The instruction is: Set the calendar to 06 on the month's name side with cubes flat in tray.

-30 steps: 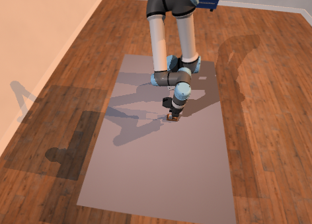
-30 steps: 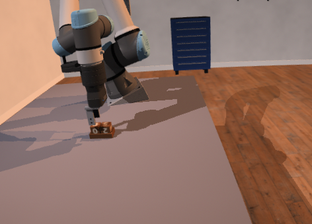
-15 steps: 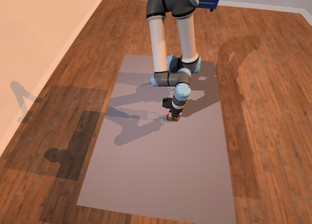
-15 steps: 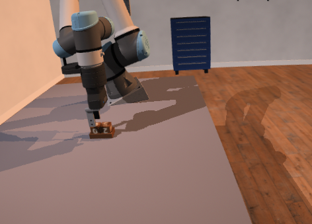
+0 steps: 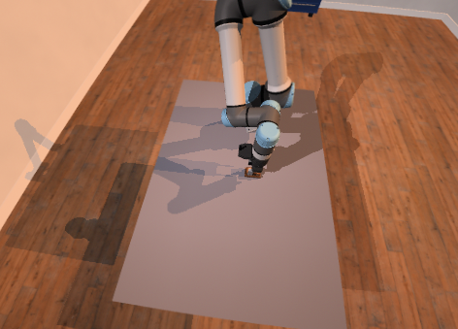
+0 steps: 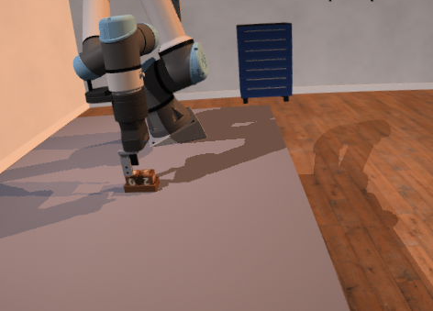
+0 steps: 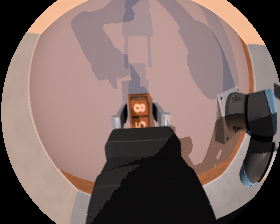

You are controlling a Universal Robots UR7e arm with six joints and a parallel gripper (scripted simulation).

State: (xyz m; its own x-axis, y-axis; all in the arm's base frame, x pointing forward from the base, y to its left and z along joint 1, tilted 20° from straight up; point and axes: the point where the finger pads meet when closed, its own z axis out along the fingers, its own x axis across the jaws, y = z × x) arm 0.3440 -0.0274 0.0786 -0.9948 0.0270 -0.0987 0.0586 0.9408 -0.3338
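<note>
Right now my hand is 20 mm to the right of the brown wooden tray and 60 mm above it.
</note>
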